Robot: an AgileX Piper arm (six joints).
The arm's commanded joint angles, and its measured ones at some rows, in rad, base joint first. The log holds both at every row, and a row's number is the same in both.
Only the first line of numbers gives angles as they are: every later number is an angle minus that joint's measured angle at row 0.
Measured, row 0:
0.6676 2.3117 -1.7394 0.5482 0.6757 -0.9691
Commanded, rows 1 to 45:
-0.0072 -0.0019 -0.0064 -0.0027 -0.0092 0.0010
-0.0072 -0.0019 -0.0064 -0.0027 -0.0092 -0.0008
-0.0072 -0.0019 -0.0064 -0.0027 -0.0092 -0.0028
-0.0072 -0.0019 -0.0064 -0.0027 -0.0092 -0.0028
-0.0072 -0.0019 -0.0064 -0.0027 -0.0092 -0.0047
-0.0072 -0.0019 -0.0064 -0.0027 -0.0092 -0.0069
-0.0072 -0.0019 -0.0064 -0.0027 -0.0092 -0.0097
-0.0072 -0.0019 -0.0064 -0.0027 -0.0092 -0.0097
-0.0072 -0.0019 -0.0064 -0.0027 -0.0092 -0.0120
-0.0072 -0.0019 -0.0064 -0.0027 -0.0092 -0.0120
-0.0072 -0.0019 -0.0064 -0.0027 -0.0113 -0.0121
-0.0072 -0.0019 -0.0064 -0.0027 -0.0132 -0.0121
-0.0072 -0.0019 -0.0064 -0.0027 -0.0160 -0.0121
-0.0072 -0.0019 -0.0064 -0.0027 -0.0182 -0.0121
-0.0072 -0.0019 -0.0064 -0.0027 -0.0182 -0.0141
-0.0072 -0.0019 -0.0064 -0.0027 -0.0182 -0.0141
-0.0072 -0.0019 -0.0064 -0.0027 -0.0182 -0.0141
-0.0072 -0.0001 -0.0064 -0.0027 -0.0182 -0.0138
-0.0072 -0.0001 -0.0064 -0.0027 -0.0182 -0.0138
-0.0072 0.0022 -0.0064 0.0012 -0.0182 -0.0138
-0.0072 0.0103 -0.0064 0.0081 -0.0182 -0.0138
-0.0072 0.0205 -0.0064 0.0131 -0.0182 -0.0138
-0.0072 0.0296 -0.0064 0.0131 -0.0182 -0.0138
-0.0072 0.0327 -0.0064 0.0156 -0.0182 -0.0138
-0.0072 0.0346 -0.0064 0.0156 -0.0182 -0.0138
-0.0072 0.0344 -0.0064 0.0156 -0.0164 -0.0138
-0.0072 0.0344 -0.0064 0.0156 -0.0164 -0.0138
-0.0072 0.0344 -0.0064 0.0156 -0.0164 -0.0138
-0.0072 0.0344 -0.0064 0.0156 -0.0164 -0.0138
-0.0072 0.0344 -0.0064 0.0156 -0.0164 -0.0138
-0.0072 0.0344 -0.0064 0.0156 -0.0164 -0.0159
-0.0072 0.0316 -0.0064 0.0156 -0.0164 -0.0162
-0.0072 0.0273 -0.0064 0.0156 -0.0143 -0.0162
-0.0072 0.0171 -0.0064 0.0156 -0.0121 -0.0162
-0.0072 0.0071 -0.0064 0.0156 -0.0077 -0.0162
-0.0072 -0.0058 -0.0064 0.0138 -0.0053 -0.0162
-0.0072 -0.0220 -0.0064 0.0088 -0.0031 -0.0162
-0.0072 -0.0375 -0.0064 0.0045 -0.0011 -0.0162
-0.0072 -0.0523 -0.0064 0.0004 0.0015 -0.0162
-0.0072 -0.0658 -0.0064 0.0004 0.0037 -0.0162
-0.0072 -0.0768 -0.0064 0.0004 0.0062 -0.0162
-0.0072 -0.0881 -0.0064 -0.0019 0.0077 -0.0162
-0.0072 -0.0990 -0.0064 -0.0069 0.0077 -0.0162
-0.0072 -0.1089 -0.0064 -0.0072 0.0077 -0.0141
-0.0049 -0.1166 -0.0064 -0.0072 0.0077 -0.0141
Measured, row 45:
0.0000 -0.0750 -0.0021 -0.0007 -0.0030 -0.0063
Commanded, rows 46 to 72:
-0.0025 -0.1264 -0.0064 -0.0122 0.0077 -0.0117
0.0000 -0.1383 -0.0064 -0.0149 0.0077 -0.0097
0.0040 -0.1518 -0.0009 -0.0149 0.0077 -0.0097
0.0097 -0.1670 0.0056 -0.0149 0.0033 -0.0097
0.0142 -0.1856 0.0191 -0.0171 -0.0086 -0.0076
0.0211 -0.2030 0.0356 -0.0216 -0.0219 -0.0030
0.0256 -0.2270 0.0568 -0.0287 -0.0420 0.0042
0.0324 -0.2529 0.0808 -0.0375 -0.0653 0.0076
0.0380 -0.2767 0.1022 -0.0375 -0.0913 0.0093
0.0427 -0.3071 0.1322 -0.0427 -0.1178 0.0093
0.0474 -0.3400 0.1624 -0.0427 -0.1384 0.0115
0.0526 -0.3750 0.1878 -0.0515 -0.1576 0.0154
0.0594 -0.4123 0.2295 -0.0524 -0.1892 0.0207
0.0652 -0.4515 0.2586 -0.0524 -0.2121 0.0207
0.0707 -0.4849 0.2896 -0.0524 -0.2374 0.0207
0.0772 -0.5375 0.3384 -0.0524 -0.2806 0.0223
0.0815 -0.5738 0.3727 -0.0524 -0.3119 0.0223
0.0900 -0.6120 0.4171 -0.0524 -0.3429 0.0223
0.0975 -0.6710 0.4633 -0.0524 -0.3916 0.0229
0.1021 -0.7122 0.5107 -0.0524 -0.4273 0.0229
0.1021 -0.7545 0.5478 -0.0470 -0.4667 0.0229
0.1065 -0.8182 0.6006 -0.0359 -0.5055 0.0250
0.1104 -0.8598 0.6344 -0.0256 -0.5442 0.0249
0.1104 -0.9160 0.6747 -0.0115 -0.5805 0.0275
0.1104 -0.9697 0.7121 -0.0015 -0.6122 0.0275
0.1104 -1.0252 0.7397 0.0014 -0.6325 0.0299
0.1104 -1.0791 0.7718 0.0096 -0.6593 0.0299
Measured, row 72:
0.1075 -0.9011 0.6616 -0.0259 -0.5411 0.0193
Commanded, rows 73 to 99:
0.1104 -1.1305 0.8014 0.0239 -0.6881 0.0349
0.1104 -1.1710 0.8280 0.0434 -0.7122 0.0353
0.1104 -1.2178 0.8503 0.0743 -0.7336 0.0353
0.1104 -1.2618 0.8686 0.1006 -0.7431 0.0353
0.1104 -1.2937 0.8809 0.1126 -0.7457 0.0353
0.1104 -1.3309 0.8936 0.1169 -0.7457 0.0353
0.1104 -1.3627 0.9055 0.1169 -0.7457 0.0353
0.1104 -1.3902 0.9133 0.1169 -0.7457 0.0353
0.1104 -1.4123 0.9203 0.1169 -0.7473 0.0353
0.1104 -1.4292 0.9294 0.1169 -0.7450 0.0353
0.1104 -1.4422 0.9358 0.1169 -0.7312 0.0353
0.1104 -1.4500 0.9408 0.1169 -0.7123 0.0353
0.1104 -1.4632 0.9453 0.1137 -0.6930 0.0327
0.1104 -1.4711 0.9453 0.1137 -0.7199 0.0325
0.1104 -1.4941 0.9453 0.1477 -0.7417 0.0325
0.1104 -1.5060 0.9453 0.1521 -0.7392 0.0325
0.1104 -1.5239 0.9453 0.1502 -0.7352 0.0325
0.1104 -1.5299 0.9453 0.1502 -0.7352 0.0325
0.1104 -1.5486 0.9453 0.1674 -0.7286 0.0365
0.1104 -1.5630 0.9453 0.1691 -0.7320 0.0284
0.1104 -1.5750 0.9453 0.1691 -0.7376 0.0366
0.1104 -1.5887 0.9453 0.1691 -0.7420 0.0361
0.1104 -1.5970 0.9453 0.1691 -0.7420 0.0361
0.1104 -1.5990 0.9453 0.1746 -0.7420 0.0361
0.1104 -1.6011 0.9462 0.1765 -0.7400 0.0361
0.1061 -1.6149 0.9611 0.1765 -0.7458 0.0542
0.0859 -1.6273 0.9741 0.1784 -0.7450 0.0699
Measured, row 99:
0.1081 -1.5998 0.9427 0.1690 -0.7353 0.0367
